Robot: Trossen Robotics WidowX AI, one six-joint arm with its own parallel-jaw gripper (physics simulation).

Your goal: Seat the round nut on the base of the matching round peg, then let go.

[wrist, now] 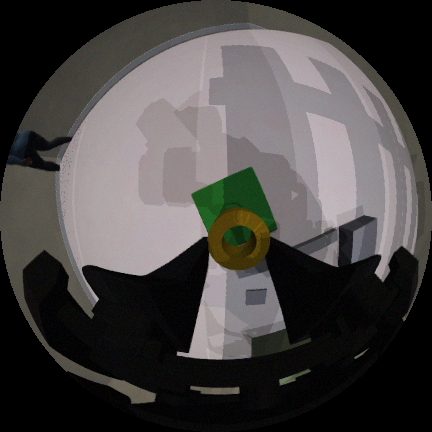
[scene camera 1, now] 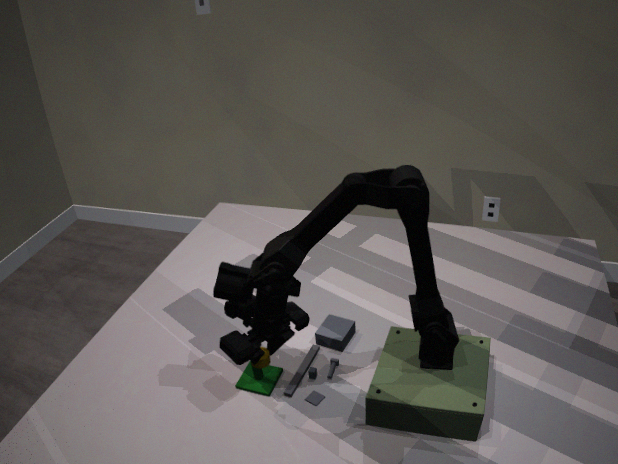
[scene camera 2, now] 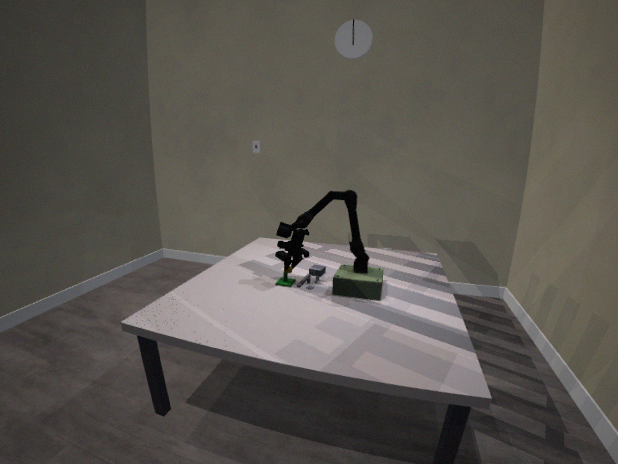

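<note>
The yellow round nut (scene camera 1: 262, 359) (scene camera 2: 289, 270) (wrist: 215, 243) is held level between the fingertips of my gripper (scene camera 1: 261, 356) (scene camera 2: 288, 269) (wrist: 236, 242), which is shut on its sides. The green round peg (scene camera 1: 257, 371) (scene camera 2: 285, 275) stands upright on its square green base (scene camera 1: 269, 388) (scene camera 2: 285, 283) (wrist: 250, 187). The nut is at the height of the peg's top, with a stretch of peg showing below it. In the wrist view, green shows through the nut's hole. The nut is apart from the base. Whether the peg's tip is inside the hole is hard to tell.
A grey block (scene camera 1: 336, 327) (scene camera 2: 317, 270) (wrist: 361, 239), a long grey bar (scene camera 1: 302, 371), a bolt (scene camera 1: 333, 369), a small cube (scene camera 1: 312, 373) and a flat grey square (scene camera 1: 315, 398) (wrist: 256, 296) lie between the peg base and the arm's green pedestal (scene camera 1: 425, 390) (scene camera 2: 357, 286).
</note>
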